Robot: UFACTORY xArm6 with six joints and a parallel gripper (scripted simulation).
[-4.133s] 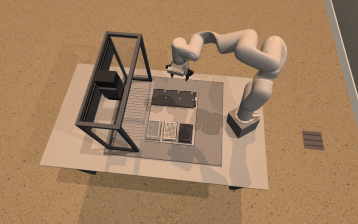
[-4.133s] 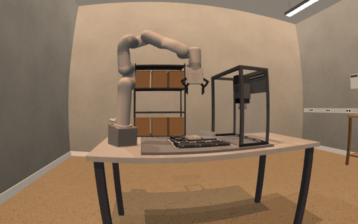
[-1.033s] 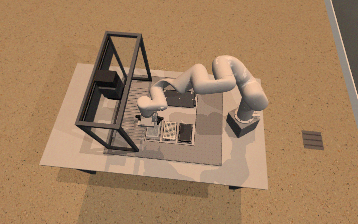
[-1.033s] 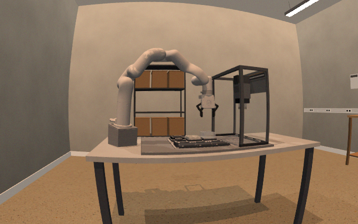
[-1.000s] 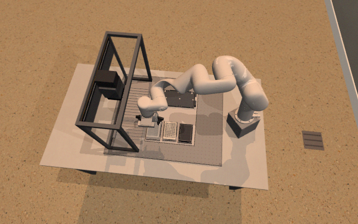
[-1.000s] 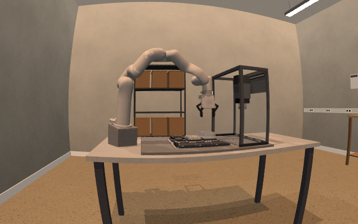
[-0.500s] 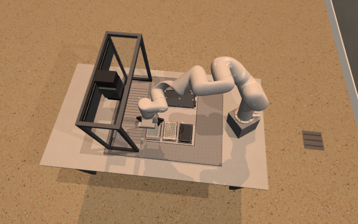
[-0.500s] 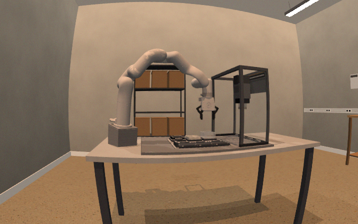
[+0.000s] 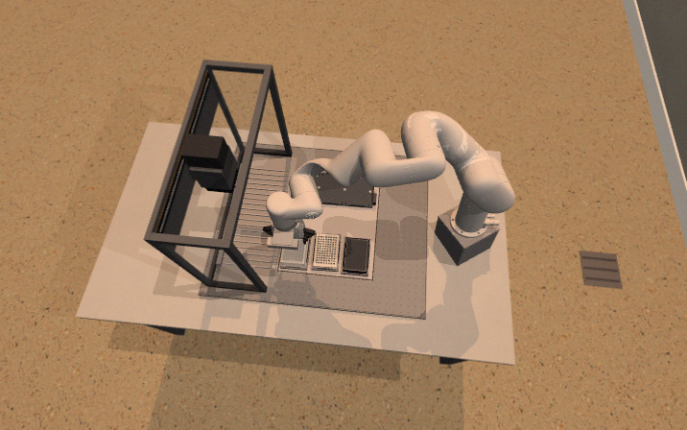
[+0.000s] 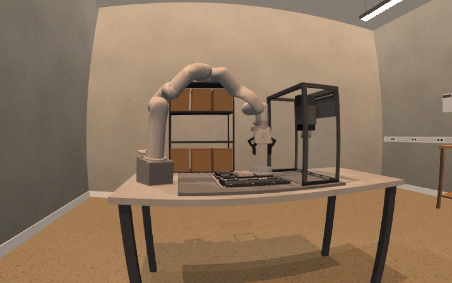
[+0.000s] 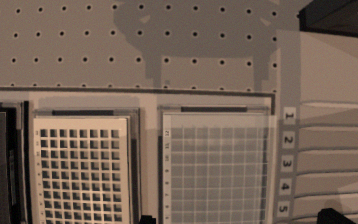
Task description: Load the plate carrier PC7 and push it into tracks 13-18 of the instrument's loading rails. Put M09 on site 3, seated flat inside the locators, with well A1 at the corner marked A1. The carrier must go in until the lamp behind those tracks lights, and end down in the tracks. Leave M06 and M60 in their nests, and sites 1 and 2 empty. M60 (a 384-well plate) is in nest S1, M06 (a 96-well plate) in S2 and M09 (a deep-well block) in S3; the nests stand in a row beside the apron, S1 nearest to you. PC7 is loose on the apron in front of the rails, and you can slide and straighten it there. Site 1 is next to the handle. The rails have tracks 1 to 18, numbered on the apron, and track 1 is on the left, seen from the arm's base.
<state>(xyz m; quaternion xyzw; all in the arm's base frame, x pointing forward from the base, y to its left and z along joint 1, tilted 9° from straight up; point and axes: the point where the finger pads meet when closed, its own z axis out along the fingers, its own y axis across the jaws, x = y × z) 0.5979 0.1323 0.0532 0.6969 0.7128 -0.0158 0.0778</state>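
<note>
Right now my hand is 10 cm above the deep-well block M09. Round my hand: white 96-well plate M06: 11 cm below, 11 cm behind, 1 cm to the right; nest S3: 13 cm below; dark plate M60: 22 cm behind, 11 cm below.
</note>
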